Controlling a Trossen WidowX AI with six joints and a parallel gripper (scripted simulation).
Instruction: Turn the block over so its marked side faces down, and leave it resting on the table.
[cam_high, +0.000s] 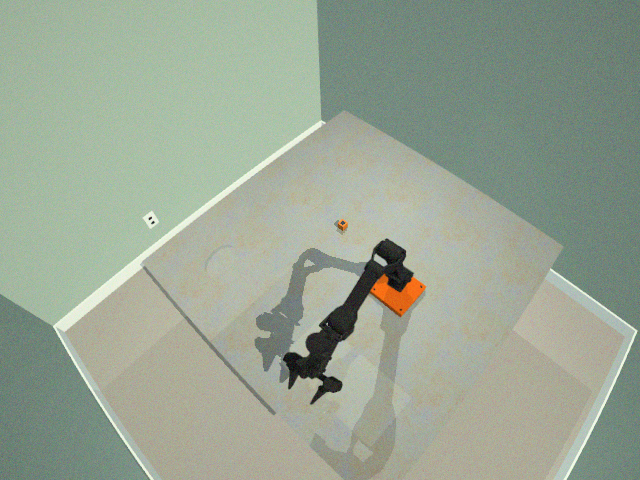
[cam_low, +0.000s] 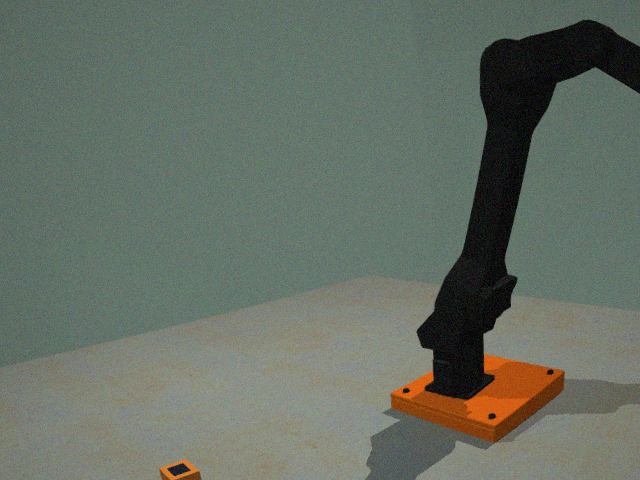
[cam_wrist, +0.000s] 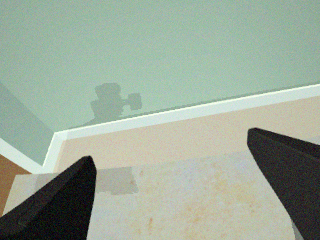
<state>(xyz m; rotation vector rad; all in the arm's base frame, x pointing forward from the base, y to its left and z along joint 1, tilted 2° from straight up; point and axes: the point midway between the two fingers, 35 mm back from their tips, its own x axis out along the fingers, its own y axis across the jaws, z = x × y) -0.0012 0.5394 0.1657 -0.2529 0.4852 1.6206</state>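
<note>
The block lies 66 cm to the right of my gripper tip, 33 cm ahead of it and 15 cm below it.
</note>
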